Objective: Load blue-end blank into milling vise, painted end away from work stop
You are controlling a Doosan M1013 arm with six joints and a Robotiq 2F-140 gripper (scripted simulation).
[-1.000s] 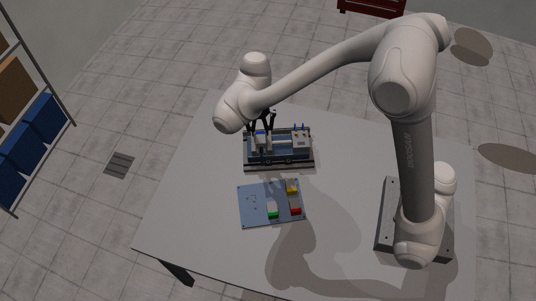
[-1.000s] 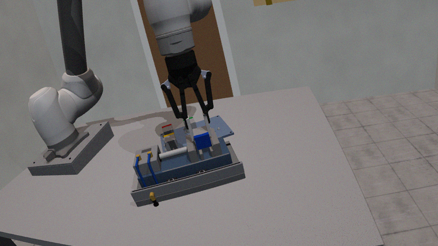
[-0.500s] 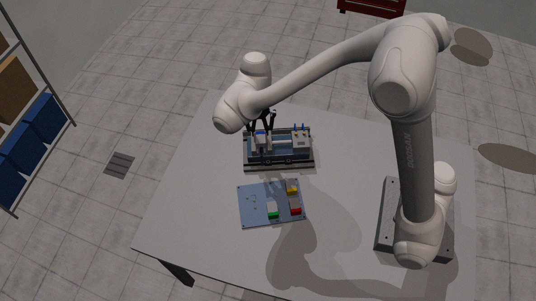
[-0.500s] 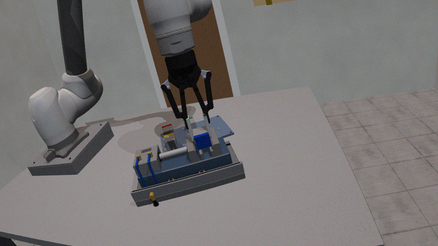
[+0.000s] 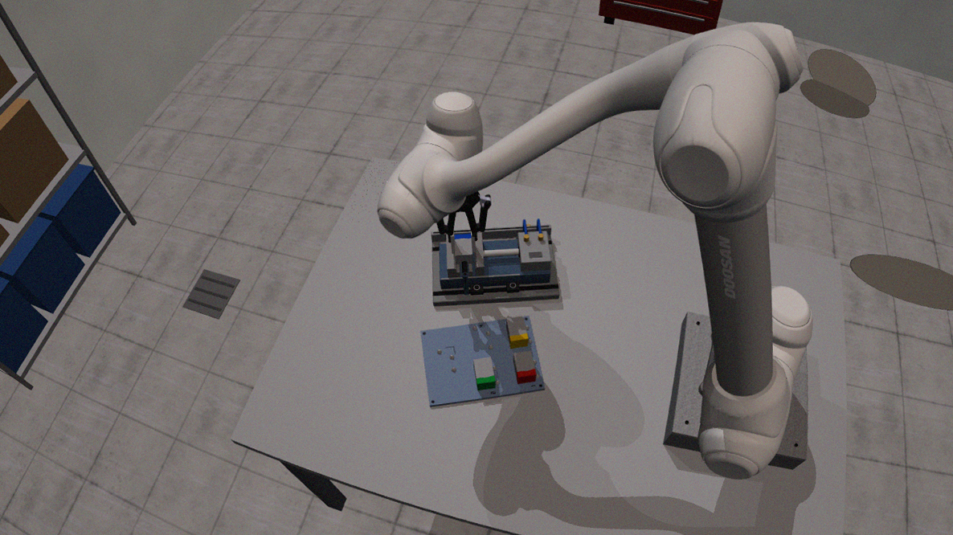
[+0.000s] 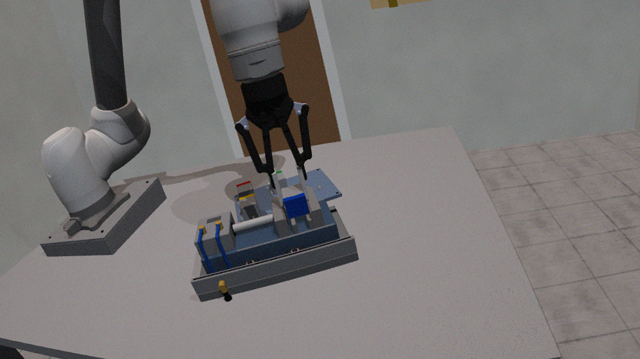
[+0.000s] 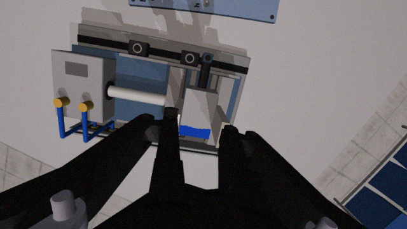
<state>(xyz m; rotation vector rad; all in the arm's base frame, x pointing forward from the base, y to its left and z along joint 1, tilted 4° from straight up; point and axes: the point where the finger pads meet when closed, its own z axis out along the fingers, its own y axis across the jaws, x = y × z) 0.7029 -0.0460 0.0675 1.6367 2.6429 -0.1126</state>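
Right now the blue-ended blank is 30 mm below my hand. From my hand the other things lie so: black work stop rod (20 mm behind, 40 mm to the left, 50 mm below); moving jaw (30 mm behind, 20 mm to the right, 60 mm below); fixed jaw (30 mm ahead, 10 mm to the left, 60 mm below).
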